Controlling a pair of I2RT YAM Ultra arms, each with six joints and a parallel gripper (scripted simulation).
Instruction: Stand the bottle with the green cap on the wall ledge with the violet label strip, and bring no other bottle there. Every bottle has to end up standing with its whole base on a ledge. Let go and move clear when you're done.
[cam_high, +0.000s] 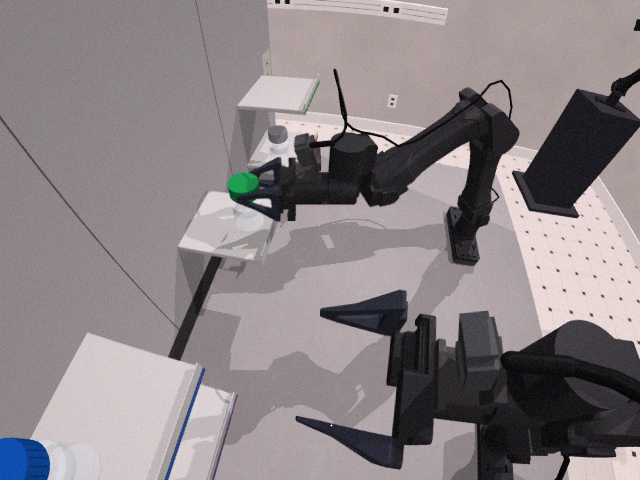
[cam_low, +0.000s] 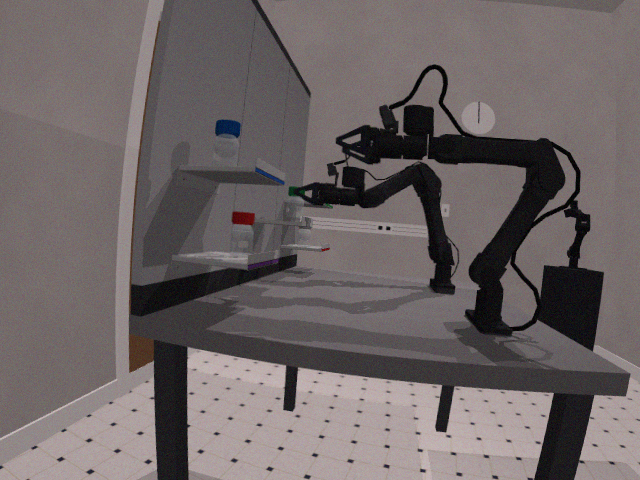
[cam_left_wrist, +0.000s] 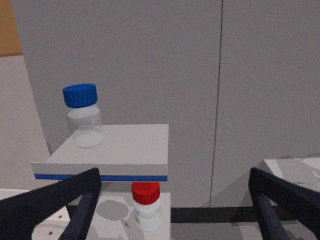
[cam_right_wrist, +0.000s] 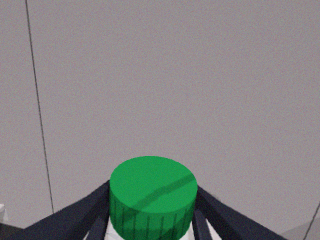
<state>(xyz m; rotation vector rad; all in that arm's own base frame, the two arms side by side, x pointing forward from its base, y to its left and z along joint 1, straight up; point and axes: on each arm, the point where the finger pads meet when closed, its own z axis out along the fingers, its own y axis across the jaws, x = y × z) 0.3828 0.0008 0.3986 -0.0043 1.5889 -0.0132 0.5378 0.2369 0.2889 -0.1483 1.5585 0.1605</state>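
My left gripper is now 30 cm to the left of the green-capped bottle, 17 cm short of it and 14 cm above it. From my left hand the other things lie so: blue-capped bottle 24 cm ahead, 14 cm to the left, 5 cm below; then grey-capped bottle 64 cm to the right, 24 cm below, 19 cm ahead; then red-capped bottle 24 cm below, 22 cm ahead, 4 cm to the left.
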